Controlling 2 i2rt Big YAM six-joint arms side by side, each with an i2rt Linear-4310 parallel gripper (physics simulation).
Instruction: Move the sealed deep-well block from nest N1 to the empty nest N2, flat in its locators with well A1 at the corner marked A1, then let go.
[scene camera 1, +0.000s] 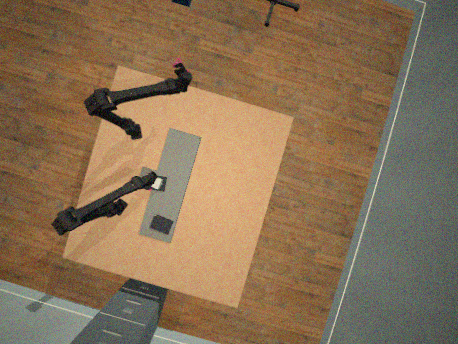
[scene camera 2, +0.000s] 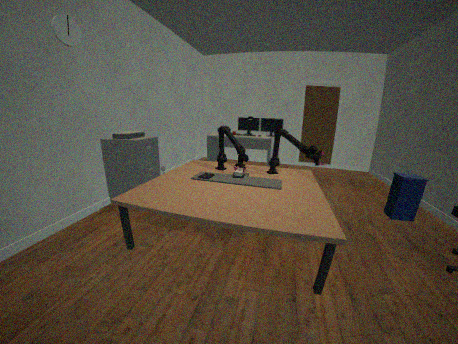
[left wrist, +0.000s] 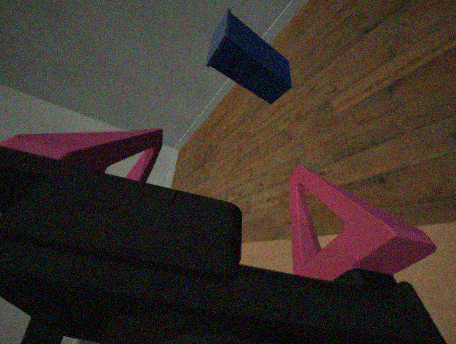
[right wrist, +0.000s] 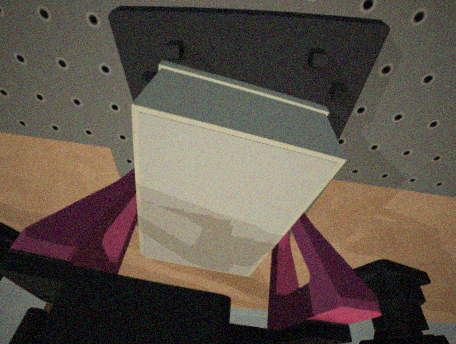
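Seen in the pictures: left gripper, fingertip midpoint: (scene camera 1: 183, 63) (scene camera 2: 324, 160) (left wrist: 230, 154); right gripper, fingertip midpoint: (scene camera 1: 154, 181) (right wrist: 219, 180); left arm's base, link origin: (scene camera 1: 136, 132) (scene camera 2: 272, 173) (right wrist: 2, 236); right arm's base, link origin: (scene camera 1: 120, 206) (scene camera 2: 220, 169) (right wrist: 382, 274).
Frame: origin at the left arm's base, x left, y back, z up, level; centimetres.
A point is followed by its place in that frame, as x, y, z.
The pale sealed deep-well block (scene camera 1: 157, 183) @[-45.9, -12.4, 6.9] (scene camera 2: 239, 173) @[-45.7, -14.8, 5.7] (right wrist: 225, 150) @[-46.1, -13.4, 6.9] is between the pink fingers of my right gripper (scene camera 1: 153, 188) @[-43.8, -8.9, 4.2] (right wrist: 219, 180) @[-43.8, -8.9, 4.2], which is shut on it. In the right wrist view it looks raised above a dark nest (right wrist: 250, 35) @[-47.8, -15.8, 2.5] and turned relative to it; the exact gap is unclear. Several locators show at this nest's far side; the block hides the near part. Another dark nest (scene camera 1: 161, 224) @[-79.8, -7.0, 2.5] (scene camera 2: 205, 176) @[-81.7, -10.6, 2.5] has no block on it. Nest labels and the A1 mark cannot be read. My left gripper (scene camera 1: 178, 62) @[29.6, -53.5, 27.7] (left wrist: 230, 154) @[29.6, -53.5, 27.7] is open and empty, away from the nests.
The grey perforated plate (scene camera 1: 181, 155) @[-26.8, -34.0, 1.3] (scene camera 2: 265, 183) @[-24.2, -36.4, 0.8] (right wrist: 65, 105) @[-35.2, -15.5, 1.3] carries the nests on the wooden table (scene camera 1: 235, 175) @[-51.8, -75.1, 0.0] (scene camera 2: 200, 200) @[-90.5, -64.5, 0.0]. A blue bin (scene camera 2: 406, 196) (left wrist: 250, 60) stands on the floor. A drawer cabinet (scene camera 1: 125, 310) (scene camera 2: 131, 165) stands beyond one table edge.
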